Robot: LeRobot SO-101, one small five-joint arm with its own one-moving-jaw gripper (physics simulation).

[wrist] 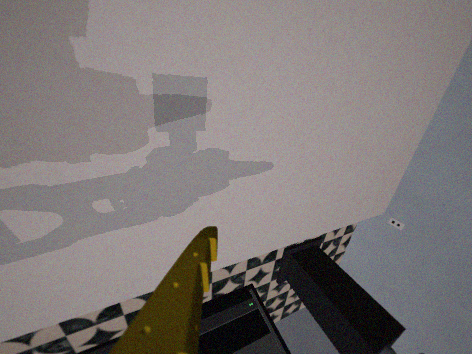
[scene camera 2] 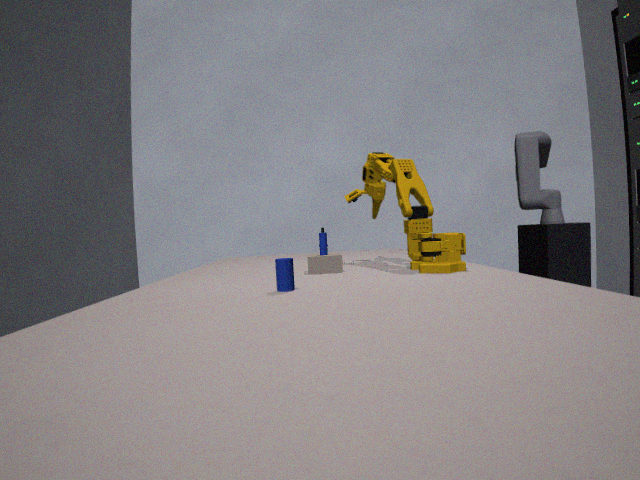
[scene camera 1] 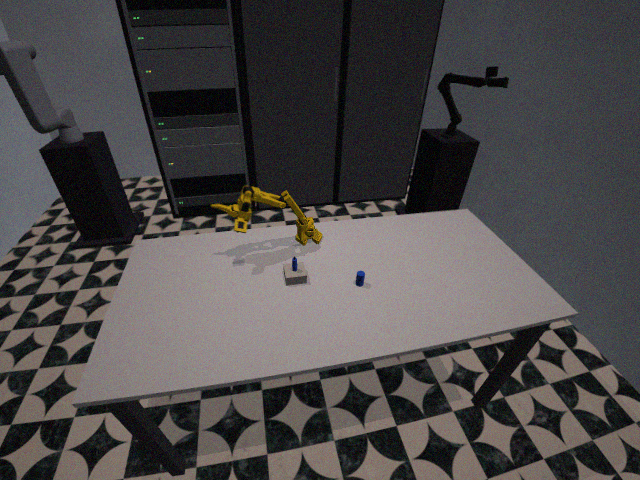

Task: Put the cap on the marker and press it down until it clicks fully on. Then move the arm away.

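Seen in the pictures: hand at its tool point: [wrist: 217, 238] [scene camera 2: 373, 217]; arm's base at its link origin: [scene camera 2: 427, 270] [scene camera 1: 309, 241].
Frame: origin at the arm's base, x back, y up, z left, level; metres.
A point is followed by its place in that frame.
Observation:
The blue marker [scene camera 1: 294, 264] @[y 0.067, x -0.207, z -0.092 m] [scene camera 2: 323, 243] @[y 0.061, x -0.199, z -0.082 m] stands upright in a light grey block [scene camera 1: 296, 279] @[y 0.024, x -0.235, z -0.090 m] [scene camera 2: 325, 265] @[y 0.016, x -0.199, z -0.054 m], its dark tip bare and pointing up in scene camera 2. The blue cap [scene camera 1: 360, 279] @[y 0.033, x -0.284, z 0.122 m] [scene camera 2: 284, 274] @[y 0.027, x -0.272, z 0.140 m] stands upright on the table, apart from the block, to its right in scene camera 1. My gripper [scene camera 1: 226, 217] [scene camera 2: 360, 208] is open and empty, raised in the air, left of and behind the marker in scene camera 1. The wrist view shows one notched yellow jaw [wrist: 175, 300] @[y 0.137, x -0.055, z -0.260 m]; the moving jaw is out of the picture. Marker and cap do not show there.
The white table [scene camera 1: 217, 330] @[y 0.000, x -0.385, z -0.351 m] [scene camera 2: 330, 382] @[y 0.000, x -0.226, z 0.470 m] carries the block and my yellow arm's base [scene camera 1: 308, 232] @[y 0.055, x -0.014, z -0.009 m] [scene camera 2: 438, 260] @[y 0.019, x 0.023, z 0.001 m] near its back edge. Beyond it stand dark server racks [scene camera 1: 294, 103] and two pedestals [scene camera 1: 90, 191] [scene camera 1: 442, 170] with other arms. The arm's shadow [wrist: 170, 175] @[y 0.000, x -0.021, z -0.274 m] falls on the table.

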